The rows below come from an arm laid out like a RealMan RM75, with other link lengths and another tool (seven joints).
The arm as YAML. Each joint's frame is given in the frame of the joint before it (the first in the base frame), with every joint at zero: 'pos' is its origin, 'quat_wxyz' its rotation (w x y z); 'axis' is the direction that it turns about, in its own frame. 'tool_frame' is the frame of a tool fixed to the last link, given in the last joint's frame.
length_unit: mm
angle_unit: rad
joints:
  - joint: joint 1
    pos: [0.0, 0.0, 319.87]
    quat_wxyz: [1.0, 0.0, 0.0, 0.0]
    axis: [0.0, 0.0, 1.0]
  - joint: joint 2
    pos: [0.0, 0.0, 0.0]
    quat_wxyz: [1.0, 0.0, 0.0, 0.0]
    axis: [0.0, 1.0, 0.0]
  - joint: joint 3
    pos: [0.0, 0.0, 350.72]
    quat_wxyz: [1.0, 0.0, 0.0, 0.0]
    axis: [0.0, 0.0, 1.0]
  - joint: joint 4
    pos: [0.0, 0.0, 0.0]
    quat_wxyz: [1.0, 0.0, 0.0, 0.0]
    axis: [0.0, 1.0, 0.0]
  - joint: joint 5
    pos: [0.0, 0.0, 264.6]
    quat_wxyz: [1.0, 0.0, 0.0, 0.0]
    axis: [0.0, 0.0, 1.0]
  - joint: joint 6
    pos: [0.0, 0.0, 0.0]
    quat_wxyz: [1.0, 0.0, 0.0, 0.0]
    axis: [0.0, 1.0, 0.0]
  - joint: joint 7
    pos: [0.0, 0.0, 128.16]
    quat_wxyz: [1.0, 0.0, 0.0, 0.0]
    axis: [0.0, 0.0, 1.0]
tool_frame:
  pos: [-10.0, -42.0, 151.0]
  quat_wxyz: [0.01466, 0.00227, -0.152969, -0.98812]
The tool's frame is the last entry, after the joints.
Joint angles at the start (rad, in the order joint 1, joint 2, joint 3, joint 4, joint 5, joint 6, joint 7):
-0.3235 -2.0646 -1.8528 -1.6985 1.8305 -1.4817 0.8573
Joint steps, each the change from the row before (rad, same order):
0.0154 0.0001 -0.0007 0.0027 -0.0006 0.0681 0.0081
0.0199 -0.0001 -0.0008 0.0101 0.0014 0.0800 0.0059
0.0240 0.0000 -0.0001 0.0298 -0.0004 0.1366 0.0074
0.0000 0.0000 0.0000 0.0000 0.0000 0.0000 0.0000
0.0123 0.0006 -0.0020 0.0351 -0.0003 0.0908 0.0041
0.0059 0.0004 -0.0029 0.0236 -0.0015 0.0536 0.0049
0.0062 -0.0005 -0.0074 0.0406 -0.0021 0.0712 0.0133
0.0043 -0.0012 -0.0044 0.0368 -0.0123 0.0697 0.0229
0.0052 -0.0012 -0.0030 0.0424 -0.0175 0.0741 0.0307
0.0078 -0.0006 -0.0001 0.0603 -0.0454 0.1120 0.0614
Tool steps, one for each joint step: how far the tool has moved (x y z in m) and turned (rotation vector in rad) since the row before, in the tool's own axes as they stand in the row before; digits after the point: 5 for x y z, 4 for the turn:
-0.00462 0.01341 -0.00995 -0.0594 -0.0405 0.0041
-0.00132 0.01715 -0.01262 -0.0724 -0.0456 -0.0072
-0.00129 0.03087 -0.02027 -0.1189 -0.0747 -0.0177
0.00000 0.00000 0.00000 0.0000 0.0000 0.0000
0.00377 0.02413 -0.01357 -0.0818 -0.0448 -0.0237
0.00241 0.01537 -0.00821 -0.0496 -0.0255 -0.0133
0.00618 0.02271 -0.01181 -0.0699 -0.0299 -0.0191
0.00314 0.01996 -0.00931 -0.0614 -0.0316 -0.0086
0.00558 0.02133 -0.01002 -0.0658 -0.0289 -0.0085
0.00672 0.02984 -0.01481 -0.0952 -0.0437 -0.0040

